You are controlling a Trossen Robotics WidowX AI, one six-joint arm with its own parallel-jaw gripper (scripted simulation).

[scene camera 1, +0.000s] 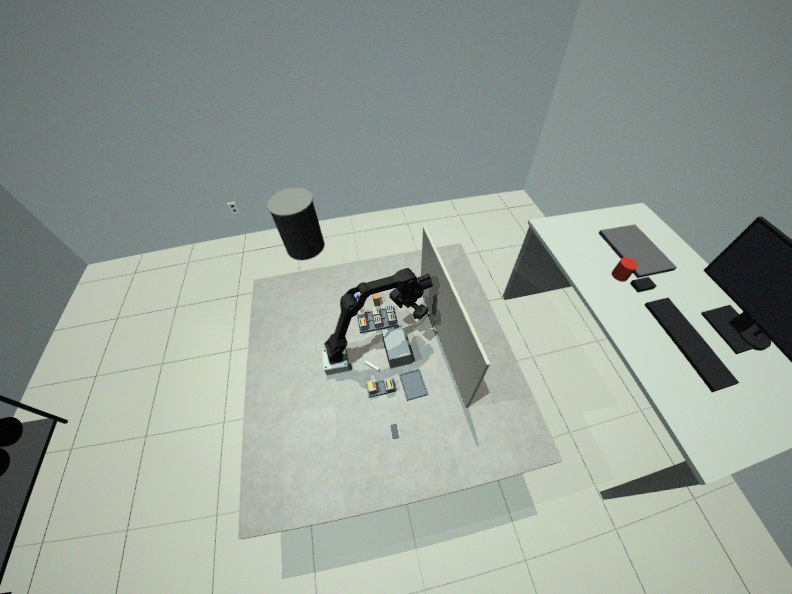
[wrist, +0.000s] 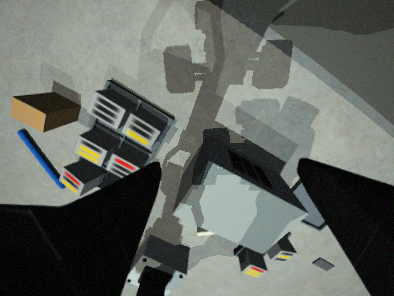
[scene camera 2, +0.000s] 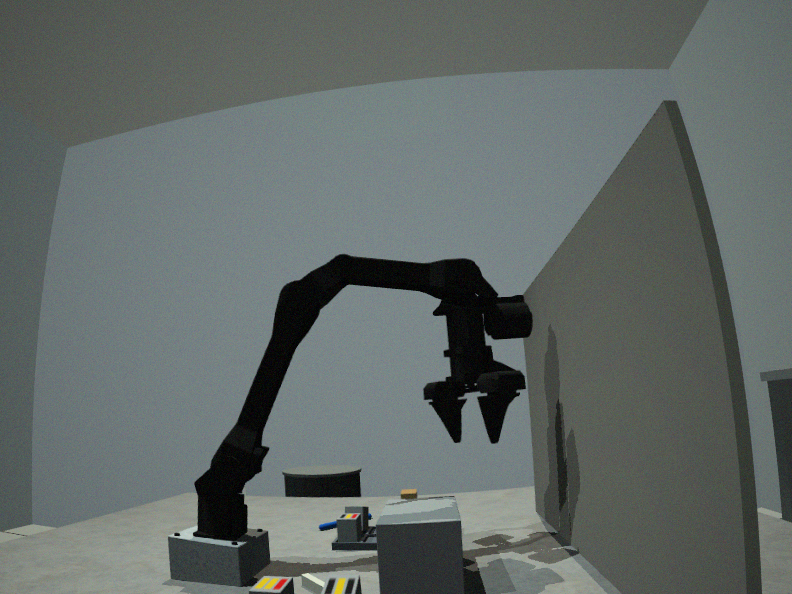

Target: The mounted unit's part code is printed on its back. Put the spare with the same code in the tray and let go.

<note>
My gripper is open, holding nothing. Further things: a mounted unit and an upright panel.
My gripper is seen too in the wrist view.
</note>
